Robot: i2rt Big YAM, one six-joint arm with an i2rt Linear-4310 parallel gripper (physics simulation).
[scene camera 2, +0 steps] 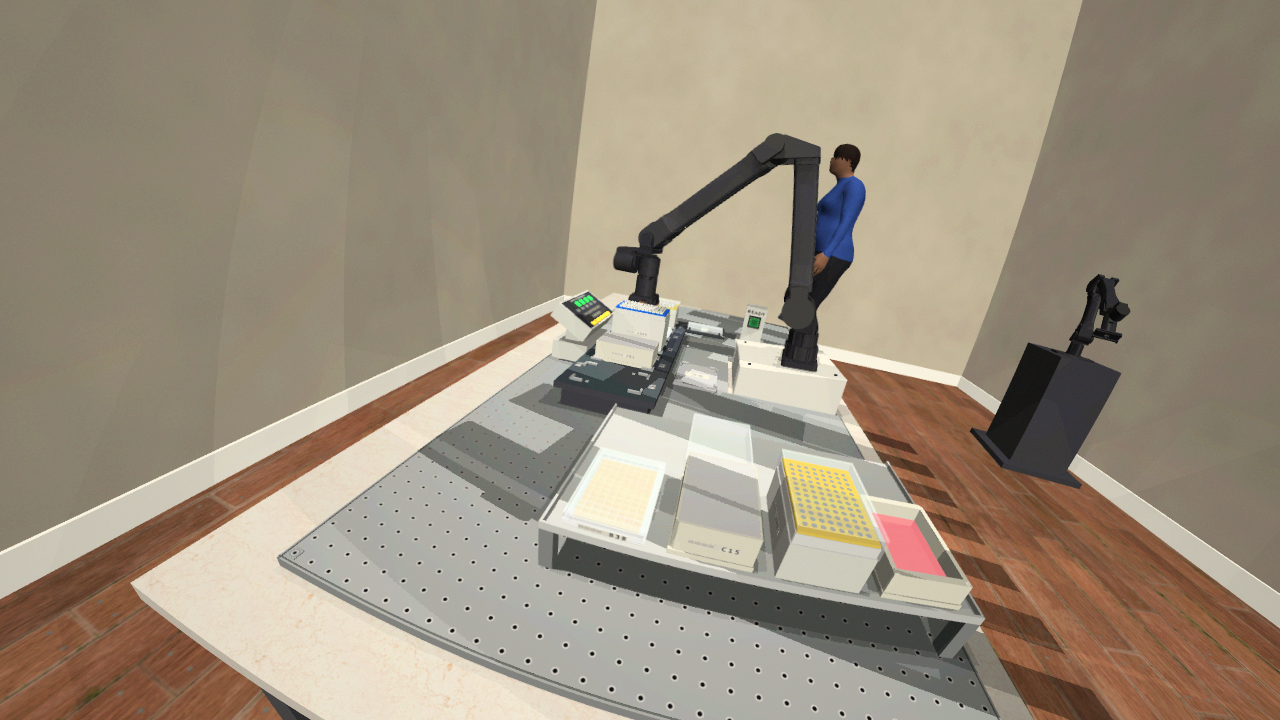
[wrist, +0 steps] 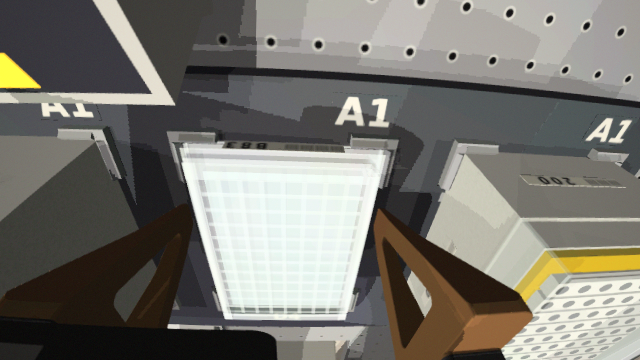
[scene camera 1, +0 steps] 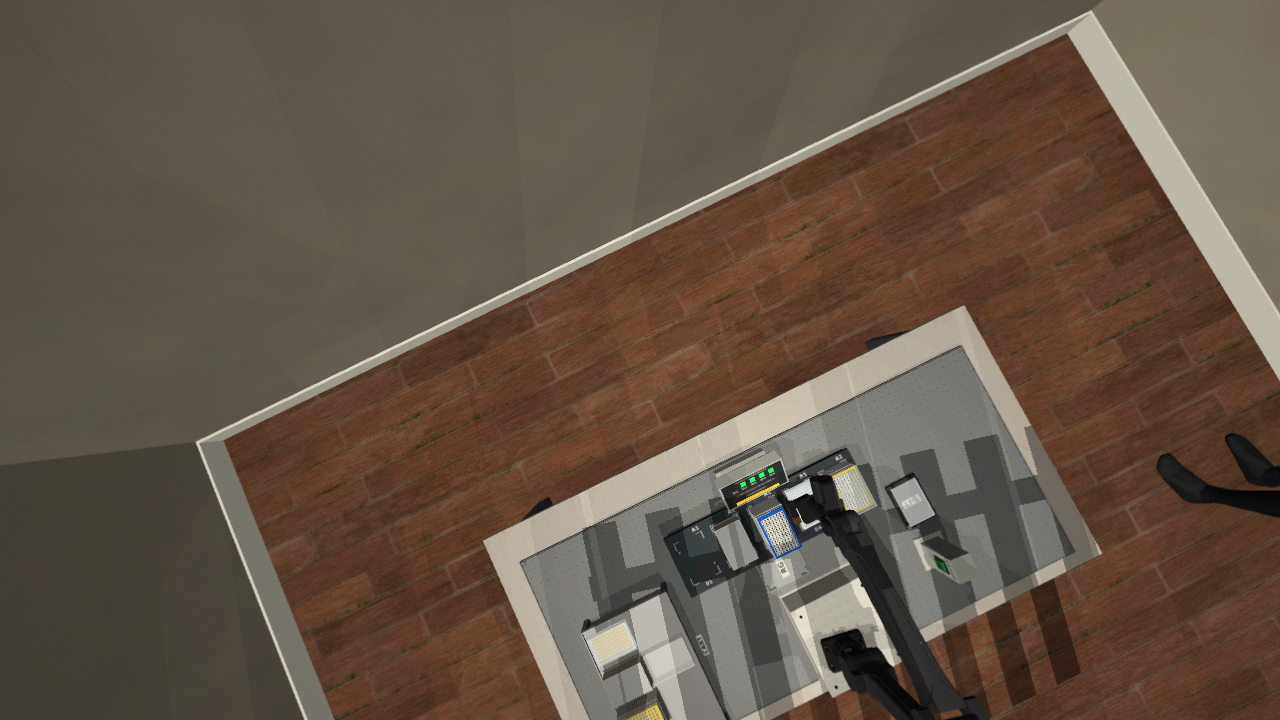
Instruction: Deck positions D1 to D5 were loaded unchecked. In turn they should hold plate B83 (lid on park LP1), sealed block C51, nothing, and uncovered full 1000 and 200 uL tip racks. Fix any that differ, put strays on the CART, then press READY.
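Where they show: gripper, fingertip midpoint: [wrist: 284, 215] [scene camera 1: 802, 496]; arm's base at its link origin: [scene camera 2: 798, 362] [scene camera 1: 843, 649].
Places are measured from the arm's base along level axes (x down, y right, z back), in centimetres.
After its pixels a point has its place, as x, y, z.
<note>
My gripper [scene camera 1: 802, 513] {2.5, 2.6, -44.1} [wrist: 284, 215] {2.5, 2.6, -44.1} is open, its fingers on either side of lidded plate B83 [wrist: 287, 235] {1.6, 2.9, -43.6}, which sits in D4. Nothing is gripped. The 200 rack [wrist: 565, 200] [scene camera 1: 852, 488], with a yellow band and what looks like a clear cover, stands in D5. A blue-rimmed tip rack [scene camera 1: 777, 531] {-6.9, -9.8, -40.3} [scene camera 2: 640, 320] {-4.3, -13.4, -38.5} stands in D3; its grey side [wrist: 45, 210] {-1.1, -5.9, -45.9} shows at the wrist view's left. A low grey block [scene camera 1: 735, 542] {-1.4, -21.5, -38.4} [scene camera 2: 626, 351] {-0.3, -25.4, -36.3} sits in D2; its label is too small to read. D1 [scene camera 1: 696, 557] {2.8, -33.9, -35.6} [scene camera 2: 608, 376] {2.8, -33.5, -36.3} is empty. The READY button [scene camera 1: 941, 563] {-1.5, 34.3, -16.1} [scene camera 2: 754, 322] {-0.2, 34.4, -14.8} stands beyond the arm base.
The cart [scene camera 2: 550, 528] {1.8, -73.6, -23.2} holds plate B38 [scene camera 2: 615, 492] {0.2, -66.8, -19.4}, block C15 [scene camera 2: 716, 519] {-2.3, -68.4, -8.4}, a yellow tip rack [scene camera 2: 827, 501] {-5.2, -64.1, 1.4} and a bin with a pink inside [scene camera 2: 908, 541] {0.5, -58.7, 13.3}. A status display [scene camera 1: 753, 481] {-4.7, -11.6, -54.8} [scene camera 2: 586, 308] {-4.1, -13.2, -53.4} stands behind the deck. A flat tray [scene camera 1: 911, 501] {6.1, 35.9, -31.9} lies beyond D5. A person [scene camera 2: 841, 210] stands behind the arm.
</note>
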